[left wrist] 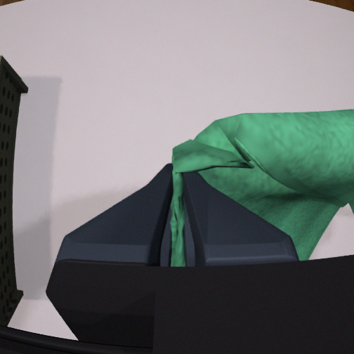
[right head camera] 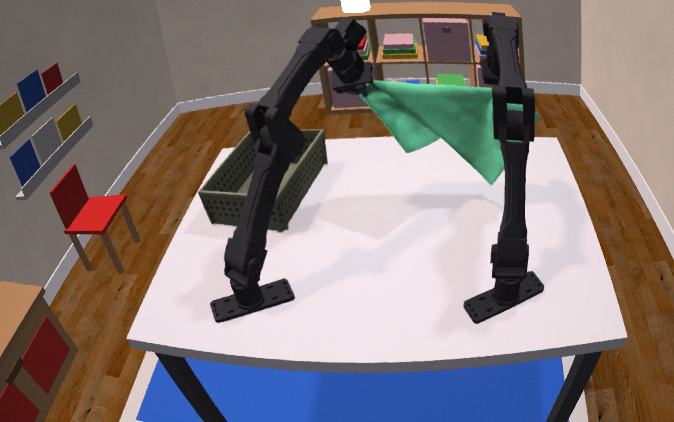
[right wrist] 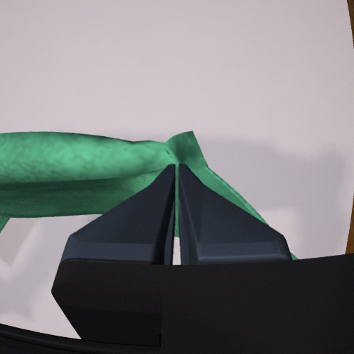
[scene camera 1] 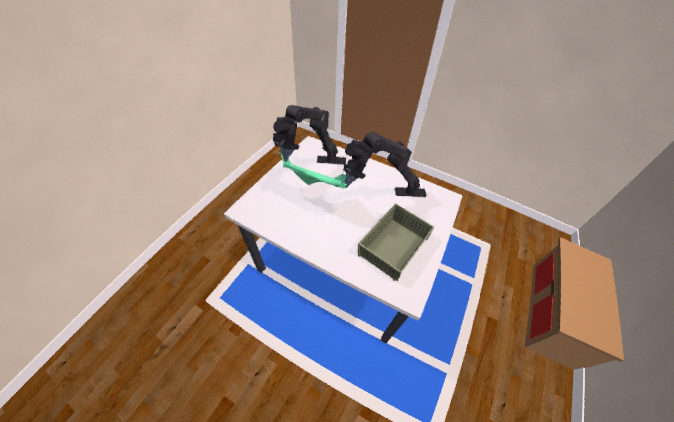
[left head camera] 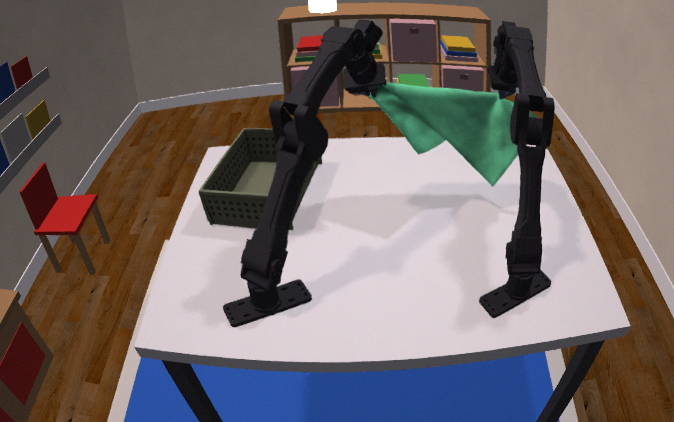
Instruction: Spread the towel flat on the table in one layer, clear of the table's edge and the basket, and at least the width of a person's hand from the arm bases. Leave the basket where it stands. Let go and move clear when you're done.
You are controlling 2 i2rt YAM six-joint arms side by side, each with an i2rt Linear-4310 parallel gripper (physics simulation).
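The green towel (left head camera: 450, 117) (right head camera: 445, 112) (scene camera 1: 315, 176) (left wrist: 295, 150) (right wrist: 75, 160) hangs in the air between my grippers, its top edge stretched nearly taut and folds and pointed corners hanging below. My left gripper (left wrist: 178, 175) (scene camera 1: 348, 184) is shut on the towel, with cloth showing between its fingers. My right gripper (right wrist: 176, 175) (scene camera 1: 286, 159) is shut on the towel at the other end; its tips are hidden behind the arm in the right head camera. The olive basket (left head camera: 240, 207) (right head camera: 305, 175) (scene camera 1: 378, 260) (left wrist: 6, 190) stands on the table at the left in both head views.
The white table (left head camera: 375, 320) (right head camera: 370, 320) (scene camera 1: 300, 235) bears both arm bases (left head camera: 267, 303) (left head camera: 515, 294) near its front edge. The left arm passes in front of the basket in both head views. A shelf unit (left head camera: 385, 10) stands beyond the table's far edge.
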